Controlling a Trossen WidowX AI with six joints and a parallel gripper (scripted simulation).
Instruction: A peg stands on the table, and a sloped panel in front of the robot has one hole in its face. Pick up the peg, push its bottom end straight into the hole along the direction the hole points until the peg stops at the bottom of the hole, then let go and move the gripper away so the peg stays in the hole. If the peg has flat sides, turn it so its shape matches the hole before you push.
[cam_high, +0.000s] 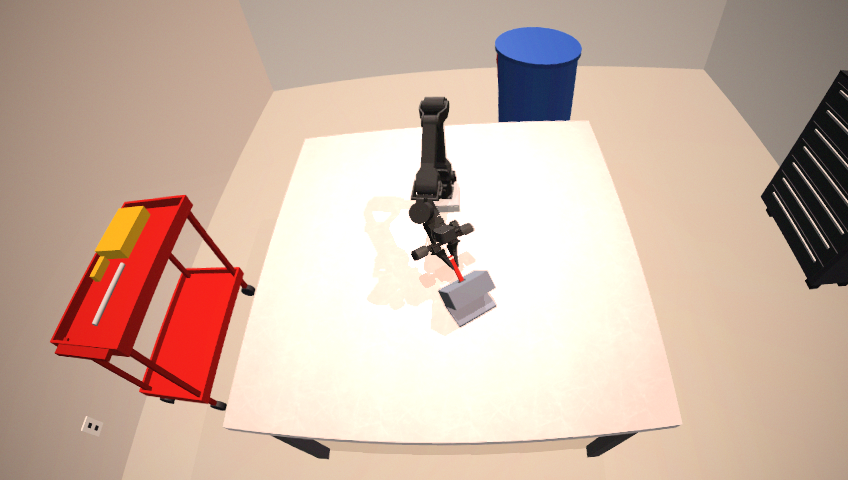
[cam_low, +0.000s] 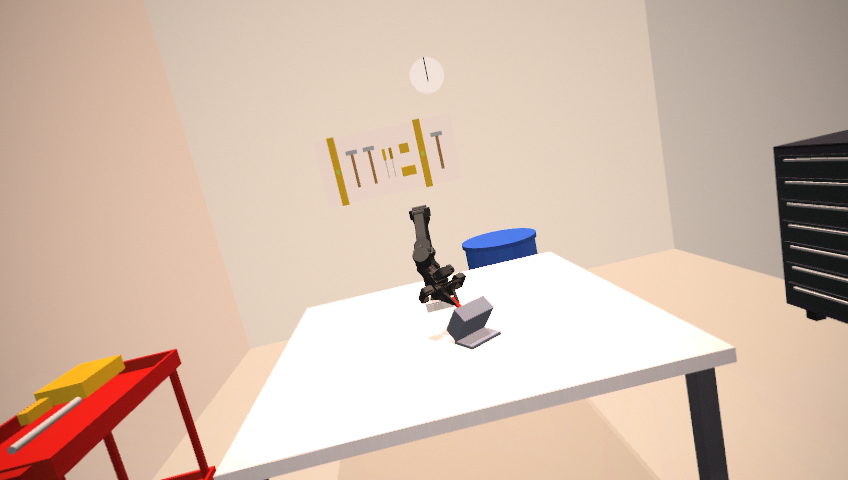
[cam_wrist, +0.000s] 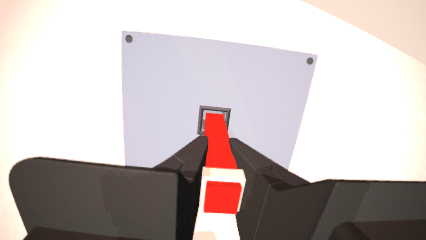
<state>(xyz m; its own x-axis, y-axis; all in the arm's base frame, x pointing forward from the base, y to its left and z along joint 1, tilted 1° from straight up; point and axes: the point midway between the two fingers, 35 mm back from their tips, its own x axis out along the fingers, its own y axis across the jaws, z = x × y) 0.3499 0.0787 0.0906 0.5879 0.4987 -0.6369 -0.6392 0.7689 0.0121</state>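
My gripper tip is 40 mm short of the sloped panel, 30 mm to the right of it and 40 mm above it. The rest, counted from my gripper tip: red square peg: 10 mm behind, 10 mm to the right, 10 mm above.
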